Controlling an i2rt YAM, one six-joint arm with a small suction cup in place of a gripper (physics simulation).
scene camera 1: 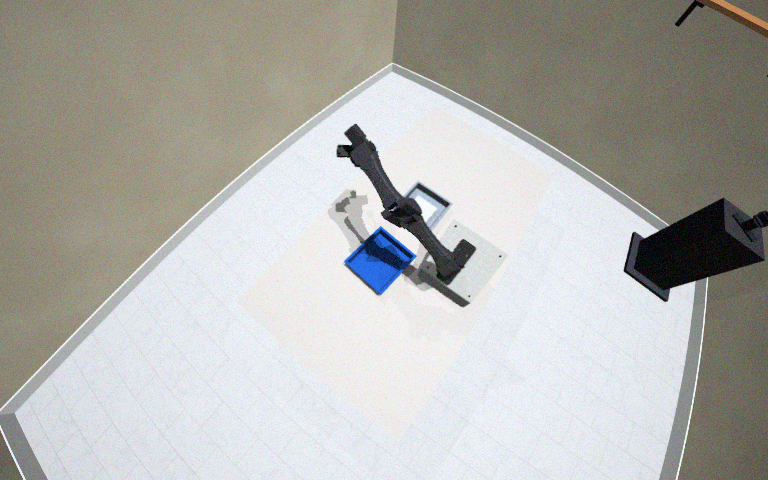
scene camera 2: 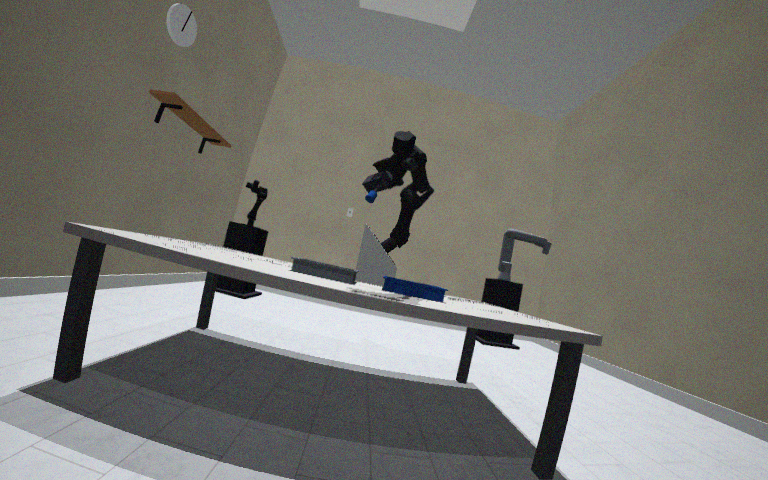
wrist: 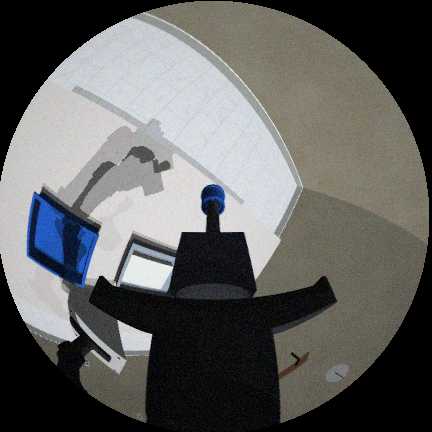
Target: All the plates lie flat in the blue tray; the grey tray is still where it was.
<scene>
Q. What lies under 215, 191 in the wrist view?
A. My suction cup.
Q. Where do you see a grey tray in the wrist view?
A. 136, 245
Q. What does the blue tray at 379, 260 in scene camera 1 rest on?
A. The table.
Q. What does my suction cup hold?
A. Nothing.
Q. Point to a grey tray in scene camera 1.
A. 442, 204
</scene>
